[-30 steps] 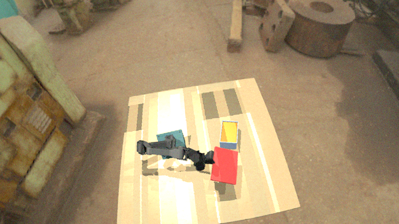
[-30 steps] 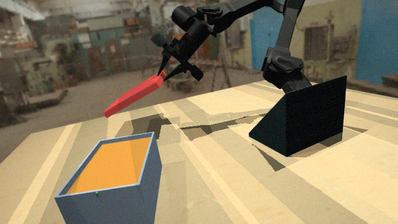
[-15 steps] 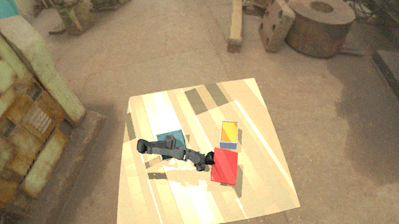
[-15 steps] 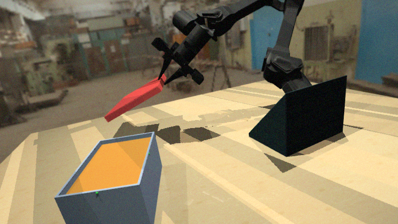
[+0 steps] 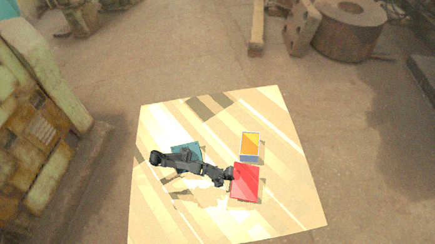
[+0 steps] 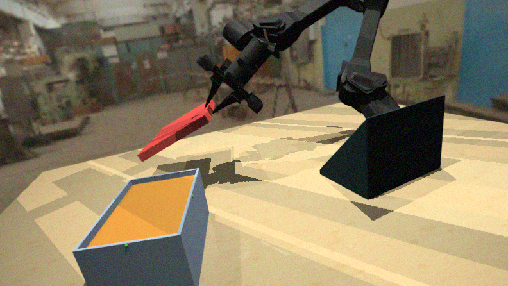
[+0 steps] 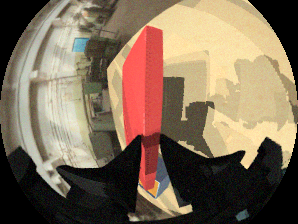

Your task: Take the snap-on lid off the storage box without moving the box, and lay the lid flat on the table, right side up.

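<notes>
The red lid is 70 mm ahead of my gripper tip, 30 mm to the right of it and 20 mm below it. From my gripper tip the other things lie so: storage box: 200 mm ahead, 260 mm to the left, 110 mm below.
</notes>
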